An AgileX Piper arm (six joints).
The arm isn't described. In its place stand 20 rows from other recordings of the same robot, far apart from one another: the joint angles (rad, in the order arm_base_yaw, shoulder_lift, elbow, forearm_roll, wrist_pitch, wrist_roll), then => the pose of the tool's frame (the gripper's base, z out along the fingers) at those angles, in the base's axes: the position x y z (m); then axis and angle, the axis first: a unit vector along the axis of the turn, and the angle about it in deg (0 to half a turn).
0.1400 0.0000 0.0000 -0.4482 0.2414 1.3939 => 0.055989, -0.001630, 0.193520, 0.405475, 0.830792, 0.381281, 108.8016
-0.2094 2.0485 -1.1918 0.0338 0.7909 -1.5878 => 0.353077, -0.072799, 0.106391, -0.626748, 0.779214, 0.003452, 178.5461
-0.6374 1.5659 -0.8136 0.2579 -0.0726 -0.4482 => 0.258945, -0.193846, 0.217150, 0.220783, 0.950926, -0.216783, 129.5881
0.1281 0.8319 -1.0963 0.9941 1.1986 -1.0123 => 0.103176, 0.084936, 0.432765, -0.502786, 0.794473, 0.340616, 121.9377
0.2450 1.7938 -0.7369 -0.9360 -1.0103 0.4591 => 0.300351, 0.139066, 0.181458, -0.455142, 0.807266, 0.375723, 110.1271
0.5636 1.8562 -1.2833 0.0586 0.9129 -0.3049 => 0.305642, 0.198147, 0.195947, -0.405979, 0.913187, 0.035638, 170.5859
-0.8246 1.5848 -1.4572 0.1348 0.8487 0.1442 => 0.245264, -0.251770, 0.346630, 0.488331, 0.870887, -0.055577, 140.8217
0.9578 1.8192 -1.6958 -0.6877 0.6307 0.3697 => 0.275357, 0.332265, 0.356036, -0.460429, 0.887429, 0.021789, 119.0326
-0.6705 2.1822 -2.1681 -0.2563 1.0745 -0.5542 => 0.372153, -0.321033, 0.298281, 0.028879, 0.963645, -0.265621, 162.0352
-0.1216 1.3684 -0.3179 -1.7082 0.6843 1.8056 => 0.180655, -0.079482, 0.160665, 0.206525, 0.917807, -0.339085, 142.4619
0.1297 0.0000 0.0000 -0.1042 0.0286 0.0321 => 0.055885, 0.007016, 0.210699, -0.099097, 0.994653, 0.029063, 86.6791
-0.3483 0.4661 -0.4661 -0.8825 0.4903 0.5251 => 0.078287, -0.063635, 0.308025, 0.158797, 0.907425, -0.389053, 116.0372
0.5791 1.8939 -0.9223 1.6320 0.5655 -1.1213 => 0.268981, 0.234033, 0.140954, -0.125882, 0.905644, 0.404922, 162.2638
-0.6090 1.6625 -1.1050 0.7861 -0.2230 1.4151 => 0.306294, -0.230981, 0.279110, 0.902070, 0.103887, 0.418901, 125.4403
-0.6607 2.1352 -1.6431 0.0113 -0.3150 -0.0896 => 0.405209, -0.315343, 0.254206, 0.273685, 0.908767, -0.315022, 102.1141
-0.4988 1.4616 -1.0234 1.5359 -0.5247 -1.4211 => 0.263725, -0.195543, 0.316770, 0.440596, 0.819365, -0.366764, 118.7043
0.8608 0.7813 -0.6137 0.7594 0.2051 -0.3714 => 0.098605, 0.134297, 0.330508, -0.260416, 0.849411, 0.459004, 123.5775
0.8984 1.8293 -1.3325 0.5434 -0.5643 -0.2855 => 0.290887, 0.324961, 0.314045, -0.185029, 0.897371, 0.400611, 95.2672
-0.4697 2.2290 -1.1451 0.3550 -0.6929 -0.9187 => 0.384738, -0.217947, 0.094983, -0.005313, 0.905484, -0.424346, 127.6502
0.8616 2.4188 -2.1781 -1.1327 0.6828 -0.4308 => 0.400590, 0.386973, 0.229365, -0.748393, 0.509594, -0.424525, 133.4095
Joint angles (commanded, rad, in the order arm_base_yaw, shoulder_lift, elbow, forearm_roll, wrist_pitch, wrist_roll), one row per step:
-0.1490 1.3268 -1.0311 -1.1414 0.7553 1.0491
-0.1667 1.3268 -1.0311 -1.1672 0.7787 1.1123
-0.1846 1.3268 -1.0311 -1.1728 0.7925 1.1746
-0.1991 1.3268 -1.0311 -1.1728 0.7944 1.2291
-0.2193 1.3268 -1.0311 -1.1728 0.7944 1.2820
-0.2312 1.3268 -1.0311 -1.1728 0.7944 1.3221
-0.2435 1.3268 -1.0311 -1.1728 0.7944 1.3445
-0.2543 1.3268 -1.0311 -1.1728 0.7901 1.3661
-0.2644 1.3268 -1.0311 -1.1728 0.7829 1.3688
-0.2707 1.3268 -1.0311 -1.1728 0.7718 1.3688
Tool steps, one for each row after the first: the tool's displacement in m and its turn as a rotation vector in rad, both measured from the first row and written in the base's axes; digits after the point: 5 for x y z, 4 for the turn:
-0.00336 -0.00653 0.00116 0.0062 -0.0320 -0.0601
-0.00629 -0.01202 0.00133 0.0313 -0.0716 -0.1154
-0.00806 -0.01587 0.00131 0.0589 -0.1115 -0.1546
-0.01040 -0.02108 0.00131 0.0850 -0.1518 -0.1970
-0.01183 -0.02413 0.00131 0.1046 -0.1824 -0.2257
-0.01334 -0.02726 0.00131 0.1148 -0.2000 -0.2473
-0.01435 -0.02982 0.00135 0.1256 -0.2186 -0.2631
-0.01507 -0.03208 0.00143 0.1276 -0.2238 -0.2677
-0.01499 -0.03323 0.00156 0.1295 -0.2281 -0.2639

